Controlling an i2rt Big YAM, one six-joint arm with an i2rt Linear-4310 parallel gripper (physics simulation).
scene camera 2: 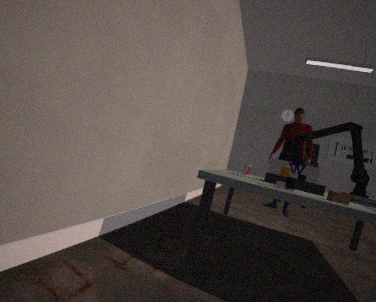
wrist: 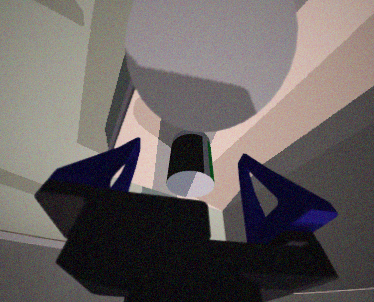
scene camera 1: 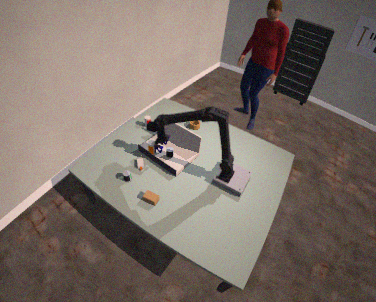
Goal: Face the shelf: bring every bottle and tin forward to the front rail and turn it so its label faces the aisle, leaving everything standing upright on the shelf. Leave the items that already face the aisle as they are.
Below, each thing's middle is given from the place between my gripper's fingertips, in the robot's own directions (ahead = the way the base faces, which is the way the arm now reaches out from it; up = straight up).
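The shelf (scene camera 1: 186,144) is 10 mm below my hand now, and it's 70 mm to the right of my hand.
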